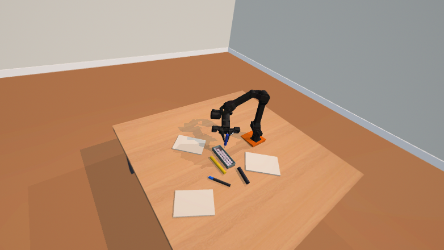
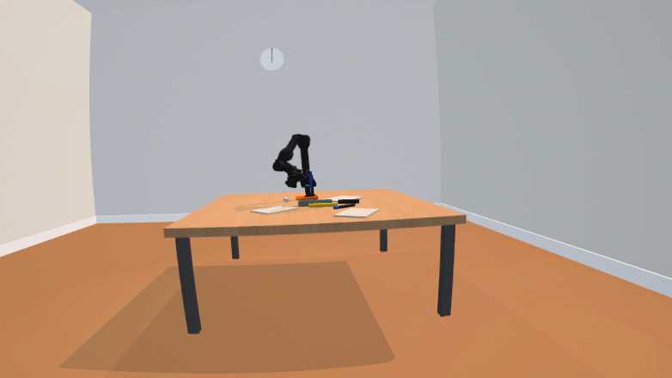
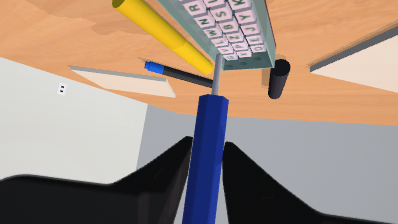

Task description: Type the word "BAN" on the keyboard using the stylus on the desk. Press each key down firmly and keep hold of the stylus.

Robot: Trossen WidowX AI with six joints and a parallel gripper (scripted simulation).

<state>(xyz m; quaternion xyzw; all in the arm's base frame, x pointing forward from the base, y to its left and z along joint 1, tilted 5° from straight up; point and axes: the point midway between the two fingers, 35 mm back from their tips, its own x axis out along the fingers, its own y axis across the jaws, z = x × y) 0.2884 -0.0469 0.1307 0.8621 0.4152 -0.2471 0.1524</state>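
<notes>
My gripper tip is now 11 cm above the yellow marker, 10 cm short of it and 5 cm to the right of it. Also, from my gripper tip: stylus tip 5 cm below; stylus 2 cm below; black marker 21 cm to the left, 11 cm below, 2 cm ahead.
</notes>
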